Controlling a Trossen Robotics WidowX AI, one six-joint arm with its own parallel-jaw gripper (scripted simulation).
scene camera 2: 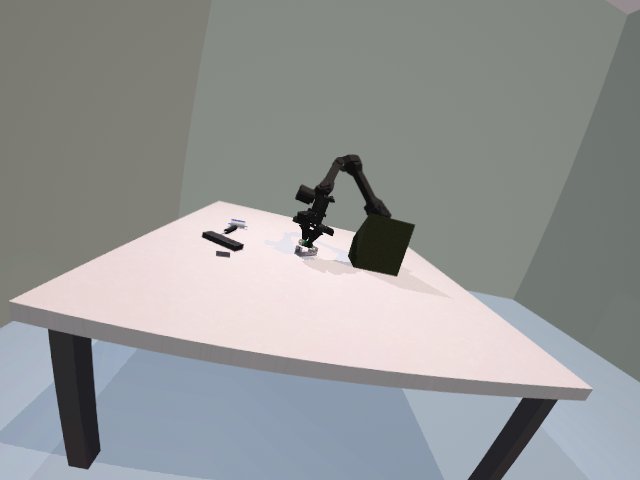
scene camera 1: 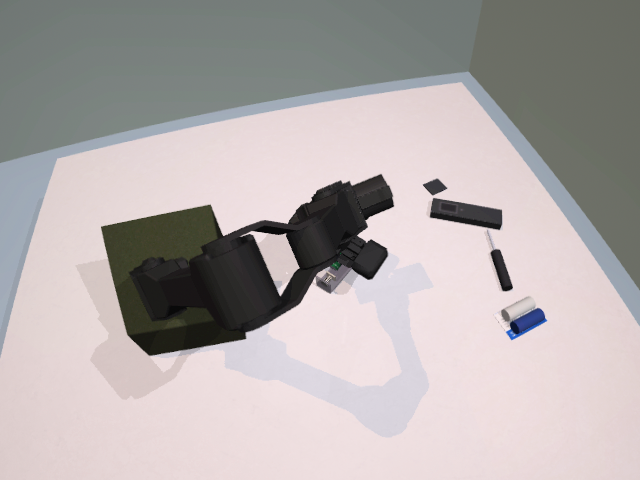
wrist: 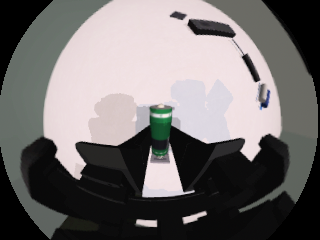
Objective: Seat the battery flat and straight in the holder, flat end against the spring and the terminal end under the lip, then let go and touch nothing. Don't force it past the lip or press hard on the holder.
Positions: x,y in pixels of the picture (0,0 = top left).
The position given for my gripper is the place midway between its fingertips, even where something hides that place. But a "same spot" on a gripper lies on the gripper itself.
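My gripper is visible to me in the wrist view, in scene camera 2 and also in scene camera 1 [341,255]. On my gripper, [wrist: 220,167] and [scene camera 2: 304,225] are the same spot.
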